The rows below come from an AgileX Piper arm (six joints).
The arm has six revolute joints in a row. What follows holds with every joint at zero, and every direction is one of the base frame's.
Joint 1 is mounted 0.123 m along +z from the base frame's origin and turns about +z.
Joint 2 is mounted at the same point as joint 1 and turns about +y.
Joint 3 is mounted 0.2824 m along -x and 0.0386 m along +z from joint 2 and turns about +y.
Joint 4 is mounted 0.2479 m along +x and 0.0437 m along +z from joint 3 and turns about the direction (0.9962, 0, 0.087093).
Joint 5 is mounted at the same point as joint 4 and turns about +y.
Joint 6 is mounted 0.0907 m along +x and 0.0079 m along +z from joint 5 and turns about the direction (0.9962, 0, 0.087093).
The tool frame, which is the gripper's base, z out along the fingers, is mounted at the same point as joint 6; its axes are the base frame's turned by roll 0, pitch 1.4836 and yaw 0 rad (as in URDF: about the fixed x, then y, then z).
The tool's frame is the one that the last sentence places.
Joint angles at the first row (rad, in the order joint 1, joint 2, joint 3, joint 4, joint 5, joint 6):
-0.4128, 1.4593, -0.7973, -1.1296, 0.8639, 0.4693
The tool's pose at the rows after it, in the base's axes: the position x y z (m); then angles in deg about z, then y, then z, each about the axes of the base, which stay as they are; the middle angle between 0 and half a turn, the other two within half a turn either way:
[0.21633, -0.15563, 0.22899, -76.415, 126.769, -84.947]
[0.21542, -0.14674, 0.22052, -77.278, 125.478, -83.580]
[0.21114, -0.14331, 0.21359, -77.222, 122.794, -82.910]
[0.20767, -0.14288, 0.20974, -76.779, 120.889, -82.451]
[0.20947, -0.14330, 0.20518, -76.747, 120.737, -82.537]
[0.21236, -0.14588, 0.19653, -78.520, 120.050, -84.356]
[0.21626, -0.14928, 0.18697, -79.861, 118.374, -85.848]
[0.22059, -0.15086, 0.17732, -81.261, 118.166, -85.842]
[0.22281, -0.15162, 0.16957, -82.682, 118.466, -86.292]
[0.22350, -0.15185, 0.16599, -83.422, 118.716, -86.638]
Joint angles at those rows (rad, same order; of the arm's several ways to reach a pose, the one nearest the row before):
-0.3764, 1.4593, -0.7676, -1.1878, 0.8821, 0.5458
-0.3390, 1.4593, -0.7207, -1.2466, 0.8838, 0.6101
-0.3223, 1.4593, -0.6707, -1.3380, 0.8937, 0.7089
-0.3200, 1.4593, -0.6391, -1.4029, 0.8996, 0.7782
-0.3184, 1.4784, -0.6352, -1.4220, 0.8997, 0.8100
-0.3184, 1.5234, -0.6351, -1.4491, 0.9229, 0.8471
-0.3184, 1.5778, -0.6352, -1.4988, 0.9538, 0.9095
-0.3184, 1.6222, -0.6352, -1.5336, 0.9538, 0.9413
-0.3184, 1.6544, -0.6352, -1.5459, 0.9538, 0.9535
-0.3184, 1.6685, -0.6352, -1.5474, 0.9538, 0.9559

